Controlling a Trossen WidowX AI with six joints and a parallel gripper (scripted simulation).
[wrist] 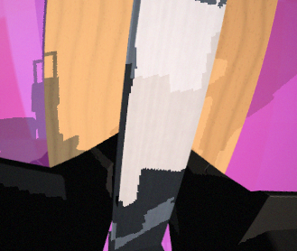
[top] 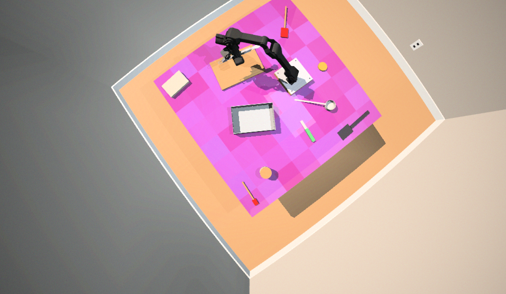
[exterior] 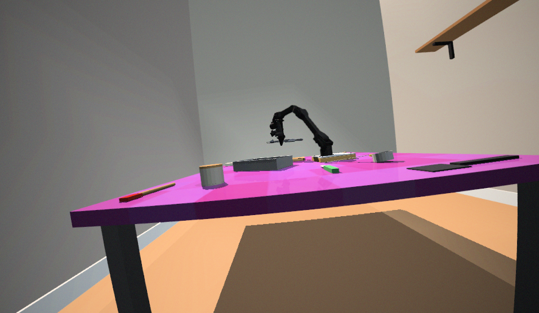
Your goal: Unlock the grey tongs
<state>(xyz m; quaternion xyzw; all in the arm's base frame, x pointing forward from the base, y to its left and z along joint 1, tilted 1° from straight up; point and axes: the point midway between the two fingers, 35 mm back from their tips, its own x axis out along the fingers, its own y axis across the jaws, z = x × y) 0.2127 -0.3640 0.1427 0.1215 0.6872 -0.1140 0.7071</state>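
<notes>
My gripper tip is 13 cm above the wooden board. Round my gripper tip: beige block (42 cm ahead, 24 cm to the right, 12 cm below); green-ended tool (3 cm behind, 71 cm to the left, 13 cm below); roasting tin (20 cm ahead, 37 cm to the left, 11 cm below).
</notes>
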